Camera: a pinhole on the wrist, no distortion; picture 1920 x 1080 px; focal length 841.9 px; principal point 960.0 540.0 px. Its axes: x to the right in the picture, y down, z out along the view. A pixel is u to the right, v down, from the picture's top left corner.
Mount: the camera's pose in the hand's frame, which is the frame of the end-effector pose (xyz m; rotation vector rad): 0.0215 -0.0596 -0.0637 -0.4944 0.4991 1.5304
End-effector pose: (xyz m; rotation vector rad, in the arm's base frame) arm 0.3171 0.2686 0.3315 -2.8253 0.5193 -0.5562
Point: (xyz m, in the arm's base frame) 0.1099 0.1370 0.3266
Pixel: outside the picture
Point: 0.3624 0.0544 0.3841
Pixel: outside the picture
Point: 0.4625 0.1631 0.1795
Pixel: 895.6 261.4
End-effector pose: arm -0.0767 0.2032 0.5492 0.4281 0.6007 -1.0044
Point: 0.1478 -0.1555 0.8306
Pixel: 550.9 344.1
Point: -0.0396 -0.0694 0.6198
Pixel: 167.6 54.5
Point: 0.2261 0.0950 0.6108
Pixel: 1119.4 239.0
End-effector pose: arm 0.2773 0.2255 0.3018 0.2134 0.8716 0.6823
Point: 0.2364 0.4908 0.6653
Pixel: 1277.2 707.1
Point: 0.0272 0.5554 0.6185
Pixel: 1751.9 776.6
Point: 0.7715 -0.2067 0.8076
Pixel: outside the picture
